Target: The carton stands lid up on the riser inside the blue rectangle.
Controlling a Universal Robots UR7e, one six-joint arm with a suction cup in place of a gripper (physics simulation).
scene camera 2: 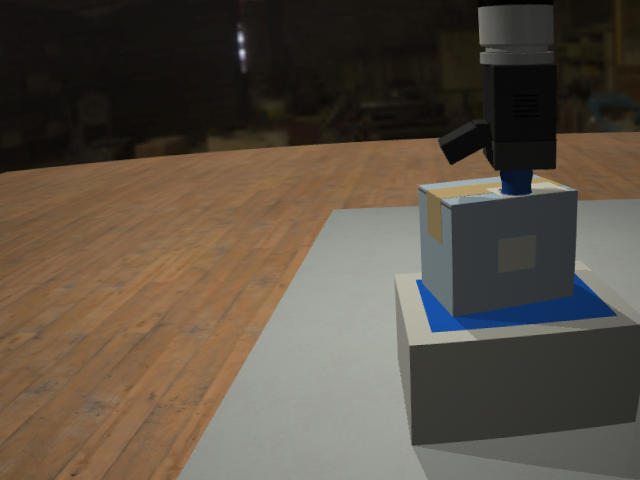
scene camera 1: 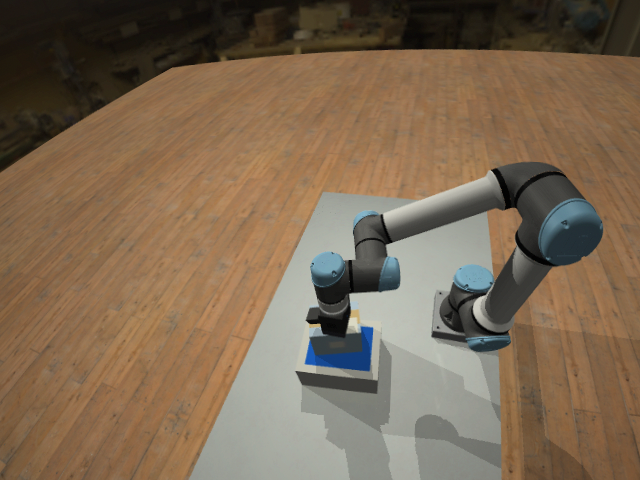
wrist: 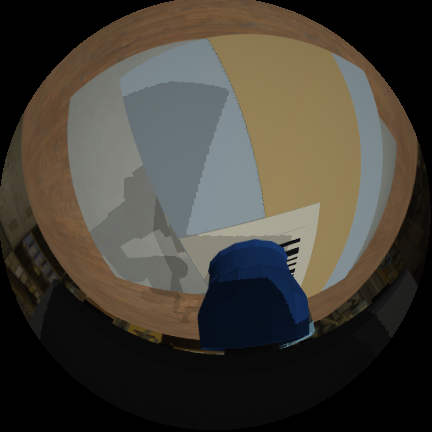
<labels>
my suction cup: scene camera 2; wrist; not seen in scene camera 1 (hidden by my arm)
carton: scene camera 2; scene camera 1; wrist 246, 136
same spot on carton: (scene camera 2: 481, 250) = (scene camera 1: 322, 344)
same spot on my suction cup: (scene camera 2: 514, 182) = (wrist: 198, 313)
</labels>
